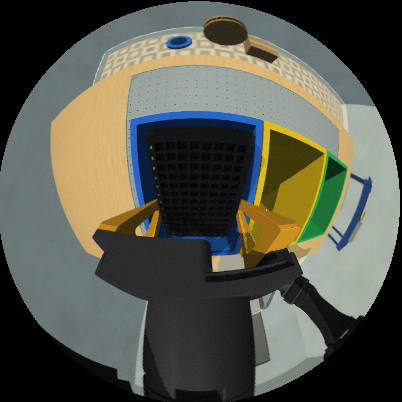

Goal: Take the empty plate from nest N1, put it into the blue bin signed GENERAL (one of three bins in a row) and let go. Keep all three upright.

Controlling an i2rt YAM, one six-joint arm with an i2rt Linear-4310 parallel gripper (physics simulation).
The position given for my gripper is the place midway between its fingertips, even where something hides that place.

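I see my gripper [198, 202] here. With it in the scene are a black plate [199, 172] and a blue bin [145, 191], and I can see a yellow bin [291, 166] and a green bin [334, 173] too.
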